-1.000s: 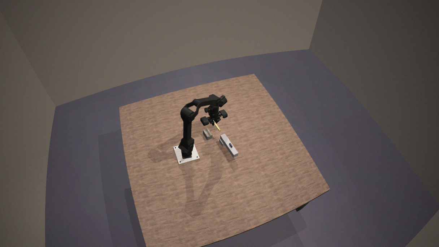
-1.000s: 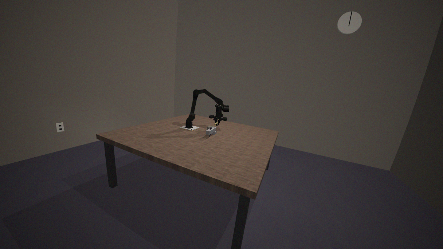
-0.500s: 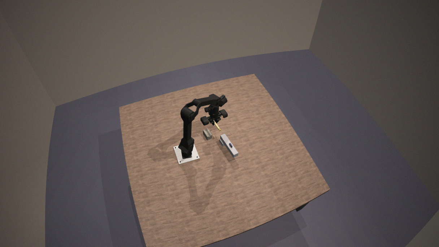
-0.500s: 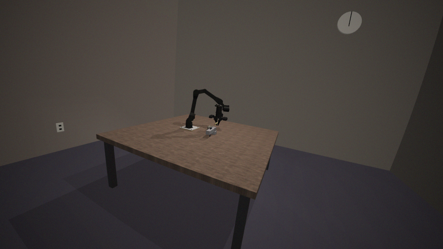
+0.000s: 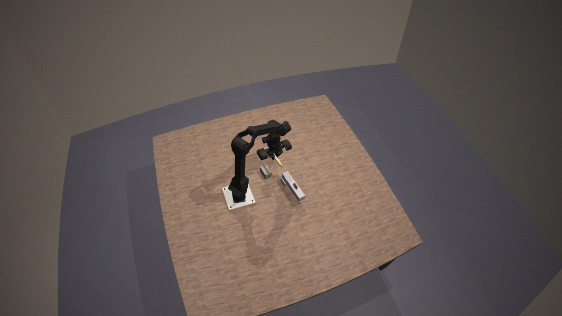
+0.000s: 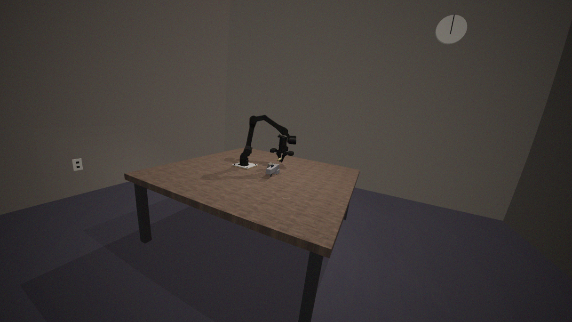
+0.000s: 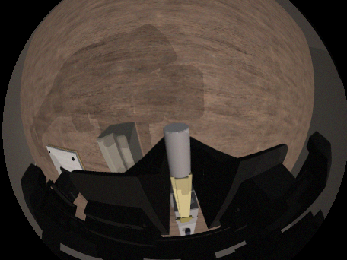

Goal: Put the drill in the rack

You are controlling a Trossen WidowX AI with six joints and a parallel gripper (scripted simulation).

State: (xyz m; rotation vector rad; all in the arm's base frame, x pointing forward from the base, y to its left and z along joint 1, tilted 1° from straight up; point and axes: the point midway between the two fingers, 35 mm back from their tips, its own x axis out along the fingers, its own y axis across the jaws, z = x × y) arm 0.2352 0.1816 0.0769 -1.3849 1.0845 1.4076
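My gripper tip is 10 mm short of the yellow drill, 40 mm to the left of it and 30 mm below it. From my gripper tip the other things lie so: pale grey sleeve: 60 mm ahead, 190 mm to the right, 10 mm below; dark key: 60 mm ahead, 220 mm to the right; grey rack: 60 mm behind, 50 mm to the right, 40 mm below.
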